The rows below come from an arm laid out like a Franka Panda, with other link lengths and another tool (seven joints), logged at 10 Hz.
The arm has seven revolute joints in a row. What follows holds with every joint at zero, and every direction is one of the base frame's. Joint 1 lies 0.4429 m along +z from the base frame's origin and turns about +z. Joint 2 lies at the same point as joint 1 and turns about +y. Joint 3 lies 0.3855 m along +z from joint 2 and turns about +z. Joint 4 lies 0.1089 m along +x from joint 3 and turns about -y. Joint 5 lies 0.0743 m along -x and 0.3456 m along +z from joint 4 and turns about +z. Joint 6 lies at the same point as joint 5 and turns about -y. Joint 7 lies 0.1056 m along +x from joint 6 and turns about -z. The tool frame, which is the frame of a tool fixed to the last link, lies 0.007 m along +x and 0.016 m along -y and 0.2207 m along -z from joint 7; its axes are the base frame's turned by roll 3.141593, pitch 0.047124 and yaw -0.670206 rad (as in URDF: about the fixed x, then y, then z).
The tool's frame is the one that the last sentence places.
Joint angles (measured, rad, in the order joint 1, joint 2, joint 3, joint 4, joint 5, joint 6, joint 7), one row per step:
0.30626, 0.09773, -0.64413, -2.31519, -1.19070, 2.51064, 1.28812
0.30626, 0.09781, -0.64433, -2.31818, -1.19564, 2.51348, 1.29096
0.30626, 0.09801, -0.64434, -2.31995, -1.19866, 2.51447, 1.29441
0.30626, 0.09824, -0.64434, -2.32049, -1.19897, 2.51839, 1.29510
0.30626, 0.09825, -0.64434, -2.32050, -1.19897, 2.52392, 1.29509
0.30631, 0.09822, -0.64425, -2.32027, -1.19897, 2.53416, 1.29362
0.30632, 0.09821, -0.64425, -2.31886, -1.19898, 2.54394, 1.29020
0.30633, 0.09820, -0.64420, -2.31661, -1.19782, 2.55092, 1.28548
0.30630, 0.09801, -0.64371, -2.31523, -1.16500, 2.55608, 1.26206
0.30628, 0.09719, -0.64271, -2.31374, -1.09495, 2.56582, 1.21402
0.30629, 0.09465, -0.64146, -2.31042, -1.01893, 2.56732, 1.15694
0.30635, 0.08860, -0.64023, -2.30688, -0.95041, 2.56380, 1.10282
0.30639, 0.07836, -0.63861, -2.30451, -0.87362, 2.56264, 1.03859
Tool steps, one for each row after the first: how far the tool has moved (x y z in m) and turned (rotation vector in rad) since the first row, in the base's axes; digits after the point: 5 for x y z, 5 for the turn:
-0.00055, 0.00059, -0.00115, -0.00014, 0.00072, 0.00309
-0.00099, 0.00088, -0.00192, -0.00038, 0.00049, 0.00340
-0.00054, 0.00160, -0.00223, 0.00178, -0.00127, 0.00565
0.00037, 0.00256, -0.00221, 0.00476, -0.00420, 0.00926
0.00219, 0.00439, -0.00202, 0.00996, -0.00892, 0.01711
0.00436, 0.00596, -0.00129, 0.01411, -0.01316, 0.02602
0.00637, 0.00701, -0.00023, 0.01692, -0.01614, 0.03329
0.00721, 0.00850, -0.00039, 0.03510, -0.01396, 0.02989
0.00839, 0.01159, -0.00104, 0.07434, -0.01025, 0.02123
0.00908, 0.01340, -0.00035, 0.11217, -0.00246, 0.01148
0.00920, 0.01442, 0.00197, 0.14570, 0.00410, 0.00352
0.00943, 0.01640, 0.00555, 0.18648, 0.00870, 0.00139

